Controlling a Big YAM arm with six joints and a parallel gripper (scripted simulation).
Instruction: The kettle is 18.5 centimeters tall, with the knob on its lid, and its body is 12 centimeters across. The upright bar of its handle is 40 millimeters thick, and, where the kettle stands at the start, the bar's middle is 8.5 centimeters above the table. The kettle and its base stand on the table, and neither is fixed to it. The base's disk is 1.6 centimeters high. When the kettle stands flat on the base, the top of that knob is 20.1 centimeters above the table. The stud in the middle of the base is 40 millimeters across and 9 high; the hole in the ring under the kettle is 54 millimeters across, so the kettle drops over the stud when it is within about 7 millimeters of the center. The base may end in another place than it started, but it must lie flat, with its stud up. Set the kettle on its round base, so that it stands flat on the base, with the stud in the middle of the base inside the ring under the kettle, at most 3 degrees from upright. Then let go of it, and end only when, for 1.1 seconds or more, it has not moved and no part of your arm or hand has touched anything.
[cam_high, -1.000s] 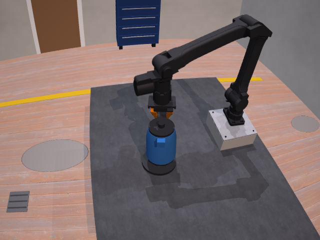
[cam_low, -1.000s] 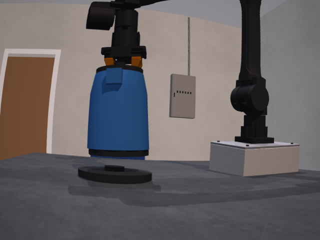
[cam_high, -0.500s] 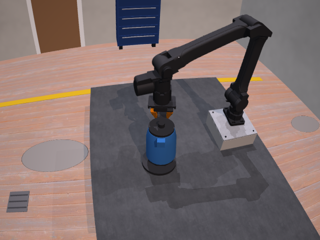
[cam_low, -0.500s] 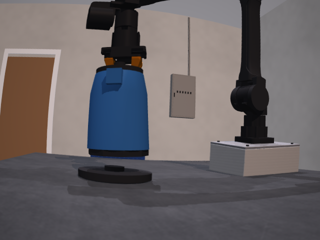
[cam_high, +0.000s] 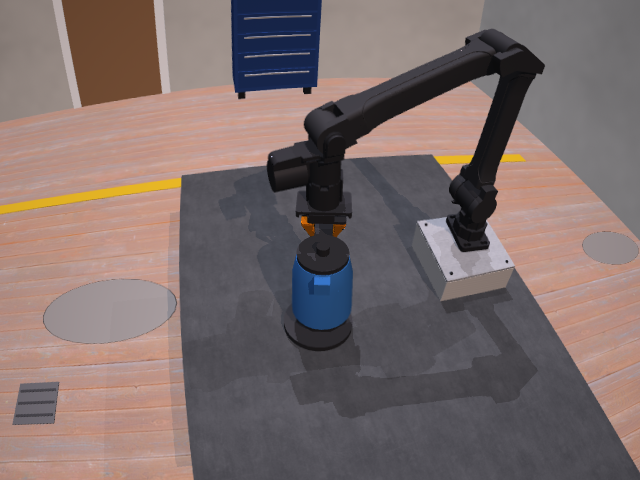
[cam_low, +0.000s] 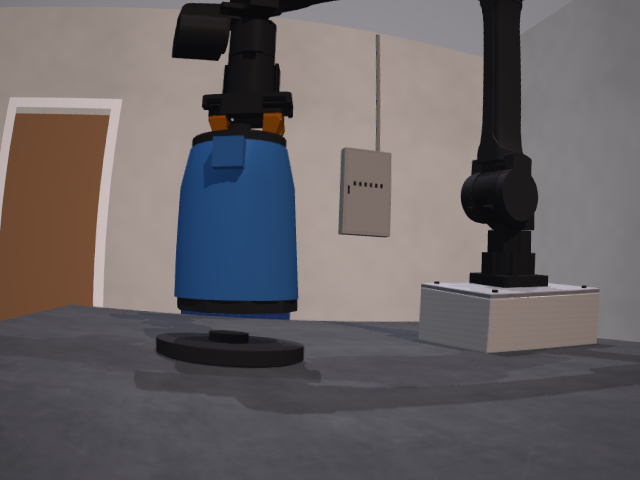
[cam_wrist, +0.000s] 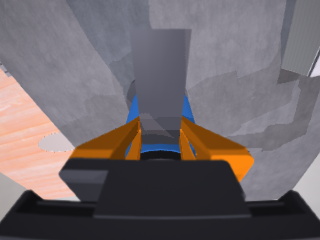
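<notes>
Now: hand 3 cm to the right of the blue kettle and 5 cm above it. The rest, counted from my hand: black round base (1 cm ahead, 6 cm to the left, 18 cm below).
</notes>
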